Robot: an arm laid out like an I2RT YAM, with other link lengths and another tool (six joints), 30 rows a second.
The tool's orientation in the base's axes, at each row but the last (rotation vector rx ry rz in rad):
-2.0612 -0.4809 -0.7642
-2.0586 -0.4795 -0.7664
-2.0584 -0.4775 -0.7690
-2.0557 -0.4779 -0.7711
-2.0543 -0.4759 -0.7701
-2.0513 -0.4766 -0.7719
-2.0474 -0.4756 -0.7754
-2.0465 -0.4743 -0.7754
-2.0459 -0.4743 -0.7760
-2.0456 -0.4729 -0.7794
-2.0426 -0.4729 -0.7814
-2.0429 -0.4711 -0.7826
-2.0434 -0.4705 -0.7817
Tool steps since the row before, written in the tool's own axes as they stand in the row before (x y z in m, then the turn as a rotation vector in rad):
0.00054 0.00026 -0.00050 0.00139 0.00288 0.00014
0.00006 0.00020 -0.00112 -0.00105 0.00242 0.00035
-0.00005 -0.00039 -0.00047 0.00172 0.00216 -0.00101
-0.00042 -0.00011 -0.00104 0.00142 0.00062 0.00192
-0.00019 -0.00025 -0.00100 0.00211 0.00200 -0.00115
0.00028 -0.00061 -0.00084 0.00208 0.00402 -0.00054
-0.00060 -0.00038 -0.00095 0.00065 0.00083 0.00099
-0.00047 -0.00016 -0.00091 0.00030 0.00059 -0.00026
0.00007 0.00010 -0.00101 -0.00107 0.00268 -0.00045
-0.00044 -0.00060 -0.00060 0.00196 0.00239 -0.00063
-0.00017 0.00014 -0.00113 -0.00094 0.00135 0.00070
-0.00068 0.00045 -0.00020 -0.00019 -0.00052 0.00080
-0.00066 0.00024 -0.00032 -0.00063 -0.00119 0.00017
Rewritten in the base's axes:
0.00038 -0.00053 0.00043 0.00275 -0.00140 -0.00084
-0.00022 -0.00104 0.00041 0.00076 -0.00110 -0.00230
-0.00043 -0.00018 0.00040 0.00218 -0.00195 0.00032
-0.00073 -0.00083 0.00023 0.00207 0.00132 -0.00024
-0.00063 -0.00070 0.00045 0.00232 -0.00196 0.00073
-0.00044 -0.00035 0.00092 0.00369 -0.00256 -0.00076
-0.00099 -0.00061 0.00022 0.00131 0.00040 -0.00048
-0.00075 -0.00069 0.00016 0.00048 -0.00053 -0.00004
-0.00024 -0.00090 0.00042 0.00063 -0.00189 -0.00214
-0.00088 -0.00019 0.00031 0.00261 -0.00176 0.00017
-0.00044 -0.00103 0.00028 0.00035 -0.00019 -0.00174
-0.00030 -0.00044 -0.00065 -0.00016 0.00095 -0.00016
-0.00045 -0.00042 -0.00046 -0.00110 0.00077 0.00021

